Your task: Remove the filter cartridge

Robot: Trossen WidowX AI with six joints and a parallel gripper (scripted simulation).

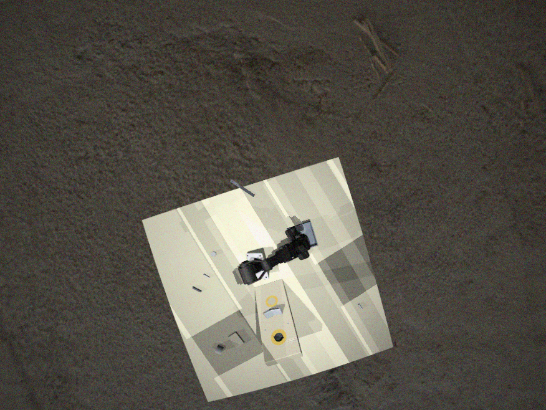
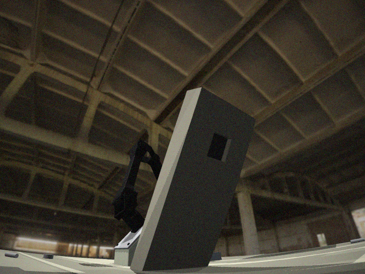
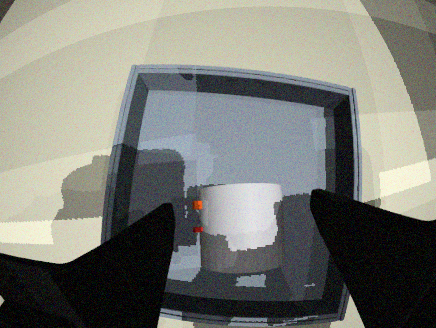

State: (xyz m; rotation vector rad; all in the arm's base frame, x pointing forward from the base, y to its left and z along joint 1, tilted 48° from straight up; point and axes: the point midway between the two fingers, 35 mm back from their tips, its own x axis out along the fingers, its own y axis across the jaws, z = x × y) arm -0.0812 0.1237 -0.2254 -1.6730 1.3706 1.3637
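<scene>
The round filter cartridge lies 10 mm to the right of my gripper tip and 10 mm below it. From my gripper tip the other things lie so: short bar (690 mm to the right, 230 mm ahead, 40 mm below); then flat white block (590 mm ahead, 500 mm to the right, 40 mm below); then blue-grey tray (40 mm below, 10 mm to the left).
</scene>
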